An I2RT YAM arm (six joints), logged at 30 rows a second.
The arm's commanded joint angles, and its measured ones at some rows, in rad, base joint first. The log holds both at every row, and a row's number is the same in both.
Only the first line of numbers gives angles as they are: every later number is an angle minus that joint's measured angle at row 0.
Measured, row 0:
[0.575, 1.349, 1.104, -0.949, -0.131, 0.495]
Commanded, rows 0 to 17:
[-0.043, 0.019, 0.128, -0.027, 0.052, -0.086]
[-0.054, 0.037, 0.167, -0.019, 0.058, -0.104]
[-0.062, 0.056, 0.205, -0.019, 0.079, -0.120]
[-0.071, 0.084, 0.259, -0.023, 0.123, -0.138]
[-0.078, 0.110, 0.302, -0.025, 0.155, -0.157]
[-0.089, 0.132, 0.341, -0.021, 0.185, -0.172]
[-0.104, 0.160, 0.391, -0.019, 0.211, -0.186]
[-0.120, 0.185, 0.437, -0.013, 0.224, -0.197]
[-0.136, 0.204, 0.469, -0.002, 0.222, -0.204]
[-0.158, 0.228, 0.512, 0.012, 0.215, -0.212]
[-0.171, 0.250, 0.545, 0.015, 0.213, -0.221]
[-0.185, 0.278, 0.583, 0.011, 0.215, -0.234]
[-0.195, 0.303, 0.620, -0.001, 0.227, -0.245]
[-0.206, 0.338, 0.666, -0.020, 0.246, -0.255]
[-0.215, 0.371, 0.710, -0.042, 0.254, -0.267]
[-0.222, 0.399, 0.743, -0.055, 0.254, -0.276]
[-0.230, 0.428, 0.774, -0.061, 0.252, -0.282]
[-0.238, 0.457, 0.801, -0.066, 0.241, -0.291]
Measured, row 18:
[-0.224, 0.416, 0.724, -0.022, 0.214, -0.243]
